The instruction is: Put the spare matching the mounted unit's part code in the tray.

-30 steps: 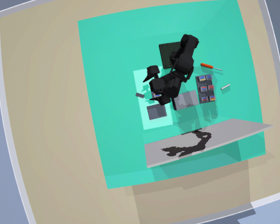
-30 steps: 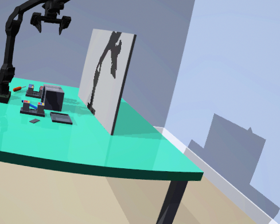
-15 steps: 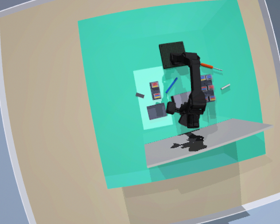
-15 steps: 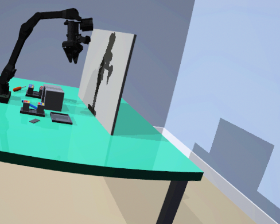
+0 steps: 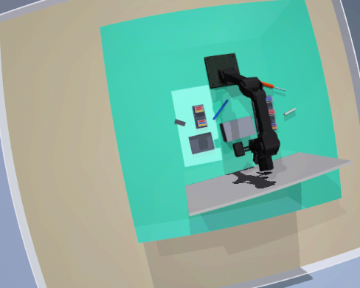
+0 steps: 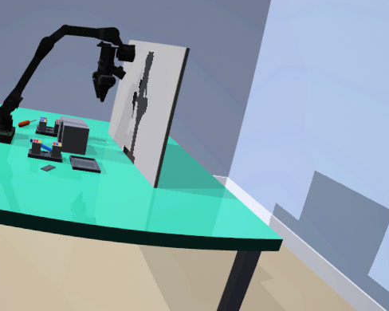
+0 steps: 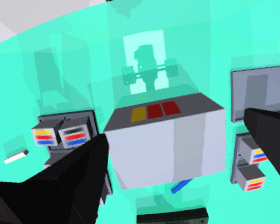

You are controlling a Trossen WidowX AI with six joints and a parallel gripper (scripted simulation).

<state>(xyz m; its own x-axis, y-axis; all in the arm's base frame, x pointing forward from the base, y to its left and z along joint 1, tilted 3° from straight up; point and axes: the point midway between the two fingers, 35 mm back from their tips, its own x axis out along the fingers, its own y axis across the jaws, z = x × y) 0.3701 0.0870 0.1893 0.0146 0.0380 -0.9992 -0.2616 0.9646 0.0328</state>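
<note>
Now: gripper tip 180 mm past the spare block, 230 mm to the left of it and 160 mm above it. Also, from my gripper tip: flat tray 210 mm to the right, 190 mm below; then tall panel 150 mm ahead, 50 mm to the left, 30 mm above; then grey box 80 mm behind, 10 mm to the right, 150 mm below.
</note>
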